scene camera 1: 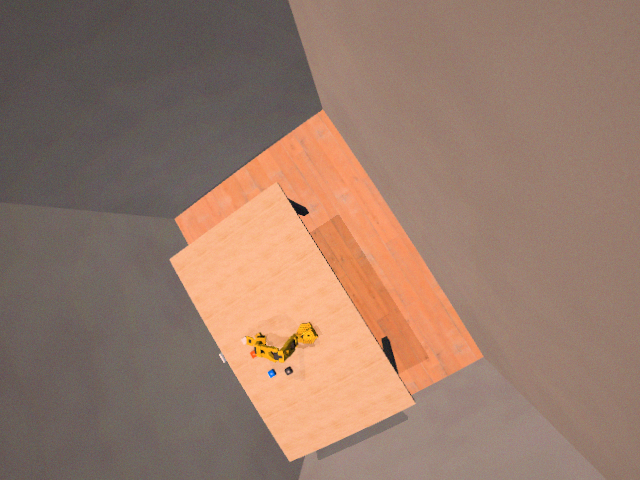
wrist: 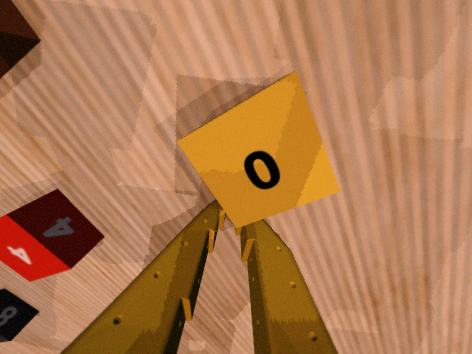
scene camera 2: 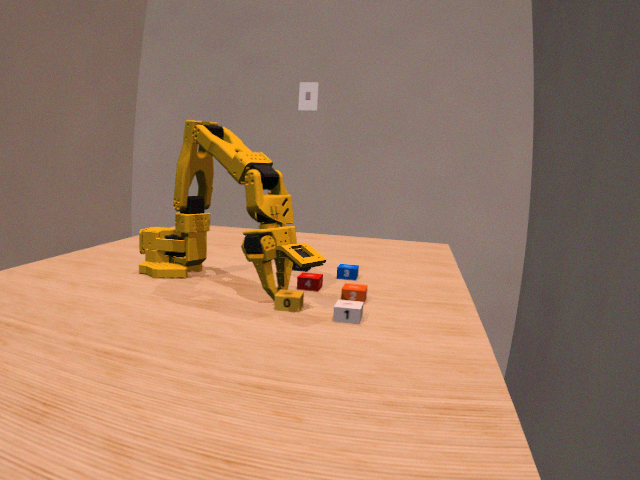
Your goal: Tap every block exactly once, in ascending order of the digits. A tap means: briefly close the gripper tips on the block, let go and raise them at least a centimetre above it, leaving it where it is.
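The yellow block 0 (scene camera 2: pixel 288 301) (wrist: pixel 260 150) lies on the table. My gripper (scene camera 2: pixel 278 292) (wrist: pixel 229 220) is shut with nothing between its jaws. Its tips are low at the block's near corner in the wrist view, and the block partly hides them. The white block 1 (scene camera 1: pixel 244 340) (scene camera 2: pixel 347 312), orange block 2 (scene camera 1: pixel 253 354) (scene camera 2: pixel 354 292), blue block 3 (scene camera 1: pixel 271 373) (scene camera 2: pixel 347 271) and red block 4 (scene camera 2: pixel 309 282) (wrist: pixel 45 235) lie apart from the gripper. The black block 8 (scene camera 1: pixel 288 370) (wrist: pixel 12 316) is mostly hidden behind the gripper in scene camera 2.
The wooden table (scene camera 1: pixel 248 279) (scene camera 2: pixel 206 387) bears the arm and the blocks. Its long edge runs beyond blocks 1, 2 and 3. Part of a dark reddish-brown block (wrist: pixel 12 42) shows at the wrist view's upper left; its digit does not show.
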